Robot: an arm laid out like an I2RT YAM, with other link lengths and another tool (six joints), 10 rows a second.
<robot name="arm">
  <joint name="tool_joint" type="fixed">
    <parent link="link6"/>
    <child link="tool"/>
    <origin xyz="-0.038 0.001 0.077" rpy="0 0.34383 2.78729"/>
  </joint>
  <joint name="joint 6" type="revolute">
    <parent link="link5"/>
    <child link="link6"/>
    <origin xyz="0.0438 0 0.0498" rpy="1.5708 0 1.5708"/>
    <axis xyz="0 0 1"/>
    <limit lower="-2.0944" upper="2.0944"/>
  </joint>
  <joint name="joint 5" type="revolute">
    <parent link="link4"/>
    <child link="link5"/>
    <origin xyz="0.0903 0.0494 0.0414" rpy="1.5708 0 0"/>
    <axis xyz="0 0 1"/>
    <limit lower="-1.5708" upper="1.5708"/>
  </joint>
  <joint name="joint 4" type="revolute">
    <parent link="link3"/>
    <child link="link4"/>
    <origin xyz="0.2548 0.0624 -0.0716"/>
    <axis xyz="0 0 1"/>
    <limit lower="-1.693" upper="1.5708"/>
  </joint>
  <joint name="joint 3" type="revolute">
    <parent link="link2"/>
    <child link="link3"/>
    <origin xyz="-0.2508 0 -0.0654" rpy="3.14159 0 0"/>
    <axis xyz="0 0 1"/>
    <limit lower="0" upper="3.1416"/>
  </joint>
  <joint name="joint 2" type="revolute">
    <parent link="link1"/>
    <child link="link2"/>
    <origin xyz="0.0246 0.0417 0.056" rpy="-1.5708 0 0"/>
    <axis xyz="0 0 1"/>
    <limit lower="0" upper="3.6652"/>
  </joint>
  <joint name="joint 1" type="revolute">
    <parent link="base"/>
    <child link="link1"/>
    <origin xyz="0 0 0.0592"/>
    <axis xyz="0 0 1"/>
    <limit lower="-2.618" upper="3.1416"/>
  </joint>
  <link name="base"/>
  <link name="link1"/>
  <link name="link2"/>
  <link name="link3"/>
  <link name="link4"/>
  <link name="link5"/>
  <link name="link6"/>
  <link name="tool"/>
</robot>
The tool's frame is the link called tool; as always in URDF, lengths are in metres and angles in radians.
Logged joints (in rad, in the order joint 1, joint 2, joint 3, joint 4, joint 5, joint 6), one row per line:
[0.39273, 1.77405, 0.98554, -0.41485, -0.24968, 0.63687]
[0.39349, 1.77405, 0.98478, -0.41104, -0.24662, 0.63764]
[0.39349, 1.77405, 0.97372, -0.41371, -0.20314, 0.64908]
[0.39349, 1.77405, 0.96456, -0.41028, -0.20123, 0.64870]
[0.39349, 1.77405, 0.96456, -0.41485, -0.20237, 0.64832]
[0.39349, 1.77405, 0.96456, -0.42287, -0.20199, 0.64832]
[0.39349, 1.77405, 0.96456, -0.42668, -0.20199, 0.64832]
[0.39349, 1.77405, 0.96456, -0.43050, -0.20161, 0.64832]
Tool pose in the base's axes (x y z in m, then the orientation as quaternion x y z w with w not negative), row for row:
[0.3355, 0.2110, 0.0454, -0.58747, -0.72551, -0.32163, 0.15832]
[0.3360, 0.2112, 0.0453, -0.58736, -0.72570, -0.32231, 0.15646]
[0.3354, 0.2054, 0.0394, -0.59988, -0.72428, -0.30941, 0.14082]
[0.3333, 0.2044, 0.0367, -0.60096, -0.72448, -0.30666, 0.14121]
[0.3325, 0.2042, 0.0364, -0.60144, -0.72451, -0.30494, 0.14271]
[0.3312, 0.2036, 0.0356, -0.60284, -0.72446, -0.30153, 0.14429]
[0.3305, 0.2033, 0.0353, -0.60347, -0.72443, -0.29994, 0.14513]
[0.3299, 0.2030, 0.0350, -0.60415, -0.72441, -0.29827, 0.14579]
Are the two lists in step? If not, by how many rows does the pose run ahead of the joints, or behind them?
They are in step.
